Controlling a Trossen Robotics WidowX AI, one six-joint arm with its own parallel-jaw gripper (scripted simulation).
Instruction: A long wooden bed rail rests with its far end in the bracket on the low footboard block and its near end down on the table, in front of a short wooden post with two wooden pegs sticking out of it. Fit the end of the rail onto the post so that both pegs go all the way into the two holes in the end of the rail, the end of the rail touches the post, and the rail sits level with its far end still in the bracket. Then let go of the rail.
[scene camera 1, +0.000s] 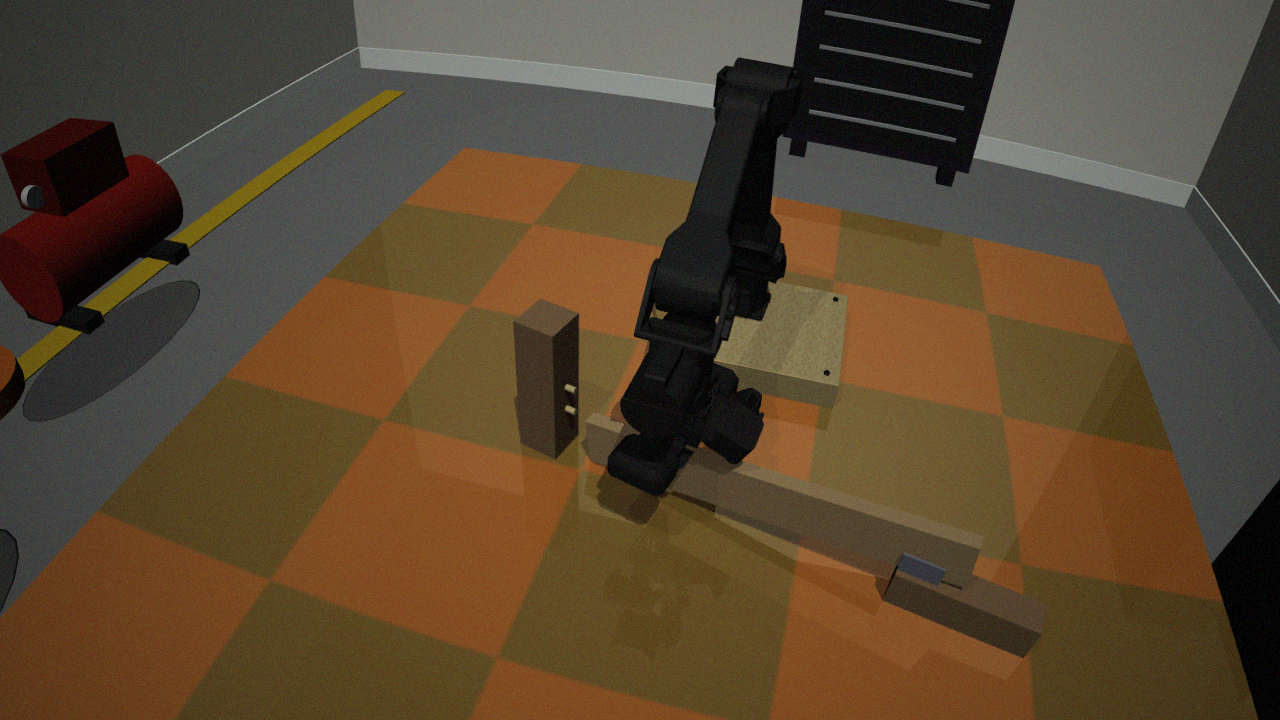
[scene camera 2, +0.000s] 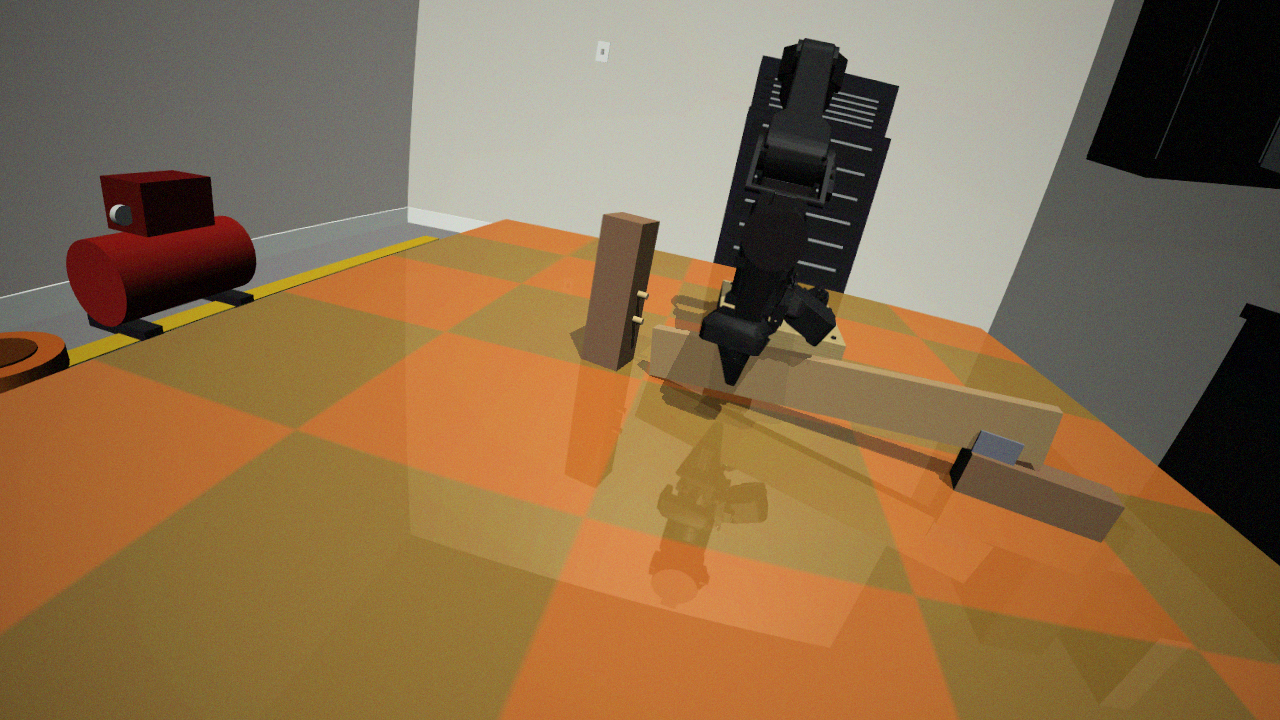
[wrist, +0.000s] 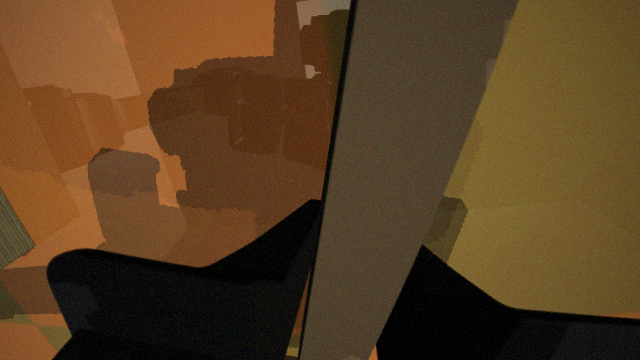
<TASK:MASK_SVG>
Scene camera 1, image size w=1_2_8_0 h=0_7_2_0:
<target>gripper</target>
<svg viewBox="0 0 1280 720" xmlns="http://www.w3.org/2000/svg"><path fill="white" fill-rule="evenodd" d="M762 394L753 388L737 391L739 379L735 372L714 363L711 377L700 385L678 433L667 438L654 438L642 433L639 436L636 434L625 436L608 456L607 470L609 475L653 496L663 495L676 477L678 469L684 467L694 453L693 450L688 450L685 447L688 445L698 448L701 441L724 457L727 462L738 464L756 447L763 430L763 417L765 413L759 413Z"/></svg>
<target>wooden bed rail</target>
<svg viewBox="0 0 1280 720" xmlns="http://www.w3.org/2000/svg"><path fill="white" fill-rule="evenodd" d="M668 487L668 489L689 497L695 497L733 512L776 525L788 531L791 530L895 566L899 566L902 556L906 552L923 561L926 560L941 568L946 568L946 572L941 580L966 588L984 539L984 536L964 529L948 526L876 502L873 503L857 496L851 496L832 488L829 489L818 484L800 480L742 460L738 464L731 464L718 453L703 447L693 448L688 445L685 447L688 450L693 450L694 453L685 466L678 469L676 477ZM593 412L585 421L589 457L591 461L607 466L608 456L624 437L631 434L639 436L640 432L627 423Z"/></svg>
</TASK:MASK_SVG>
